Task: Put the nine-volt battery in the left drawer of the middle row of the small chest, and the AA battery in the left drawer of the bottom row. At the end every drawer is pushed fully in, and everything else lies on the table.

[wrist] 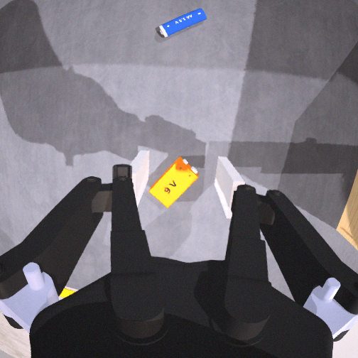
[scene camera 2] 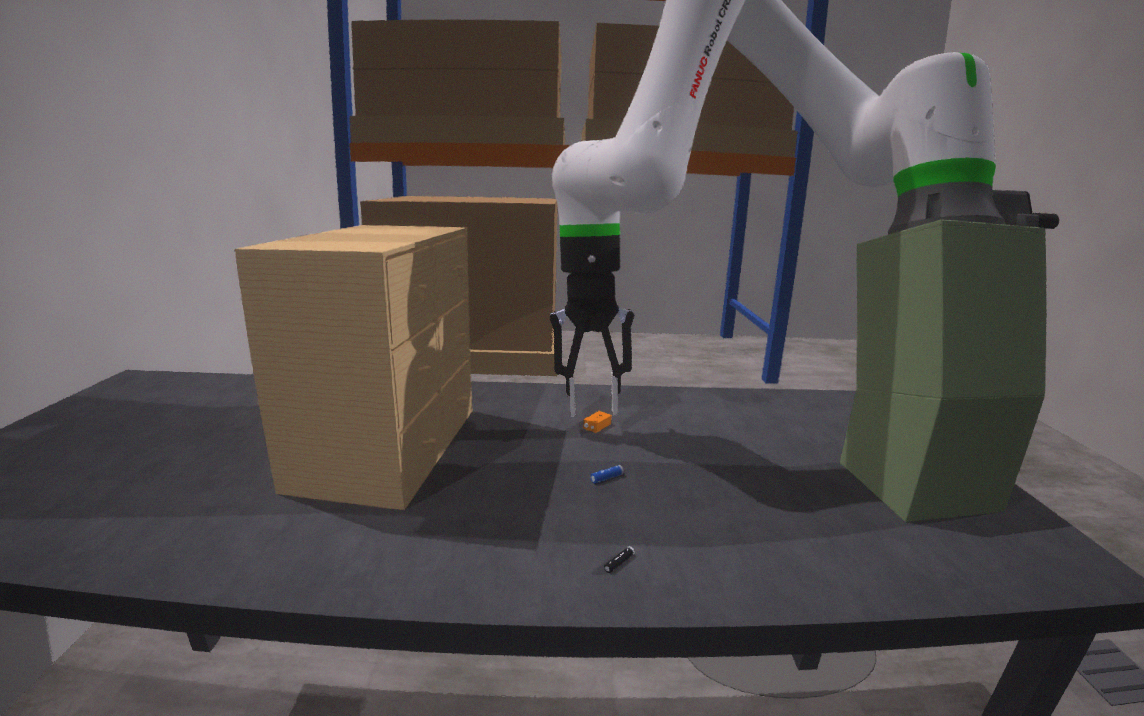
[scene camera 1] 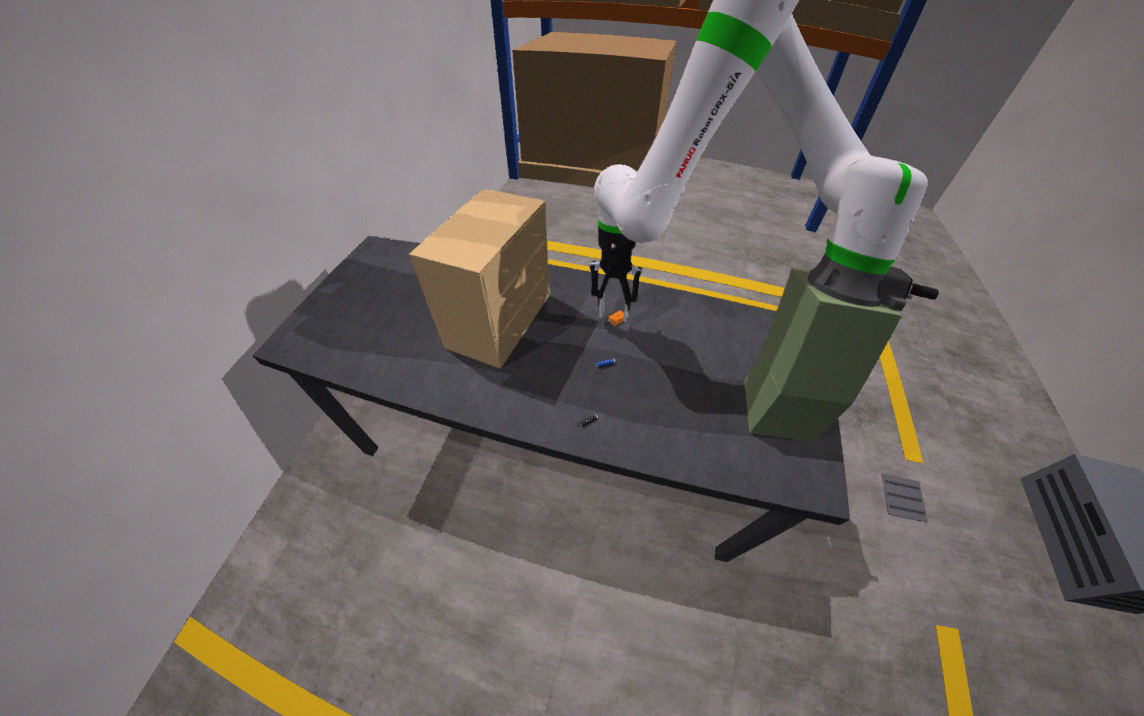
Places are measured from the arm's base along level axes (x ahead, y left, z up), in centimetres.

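Pixels of known places: gripper, fingertip midpoint: [scene camera 2: 593, 412] [scene camera 1: 613, 316]; arm's base, link origin: [scene camera 2: 944, 236] [scene camera 1: 843, 289].
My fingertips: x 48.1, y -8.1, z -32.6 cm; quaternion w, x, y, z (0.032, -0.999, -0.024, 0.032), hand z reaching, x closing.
For each thing: its middle in the pictures, then the offset to it from my fingertips. Level surfaces: height alone.
- nine-volt battery, body centre: [scene camera 2: 597, 421] [scene camera 1: 616, 318] dx -0.7, dy -2.2, dz -2.7 cm
- table, surface height: dz -3.6 cm
- blue AA battery, body centre: [scene camera 2: 607, 474] [scene camera 1: 605, 363] dx -2.1, dy +14.7, dz -2.8 cm
- small wooden chest, body centre: [scene camera 2: 378, 348] [scene camera 1: 491, 277] dx +32.3, dy +9.0, dz +12.8 cm
- black battery, body centre: [scene camera 2: 619, 559] [scene camera 1: 589, 420] dx -3.1, dy +32.8, dz -3.0 cm
The nine-volt battery [scene camera 1: 616, 319] [scene camera 2: 597, 422] [wrist: 172, 185], orange and yellow, lies flat on the table [scene camera 1: 674, 447] [scene camera 2: 126, 481], turned at a slant to the fingers. My gripper [scene camera 1: 615, 314] [scene camera 2: 593, 412] [wrist: 182, 167] points down with its fingers part-way apart, low over this battery. In the wrist view a gap shows on each side of it. The blue AA battery [scene camera 1: 605, 363] [scene camera 2: 607, 474] [wrist: 184, 22] lies on the table nearer the scene cameras. The small wooden chest [scene camera 1: 464, 308] [scene camera 2: 329, 371] stands to the left; its drawer fronts face right and look flush, seen at a steep angle.
A black battery [scene camera 1: 588, 419] [scene camera 2: 619, 558] lies nearer the table's front edge. The green pedestal [scene camera 1: 809, 363] [scene camera 2: 936, 337] bears the arm at the right. A rack with blue posts [scene camera 1: 504, 101] [scene camera 2: 344, 126] and large cartons stands behind the table.
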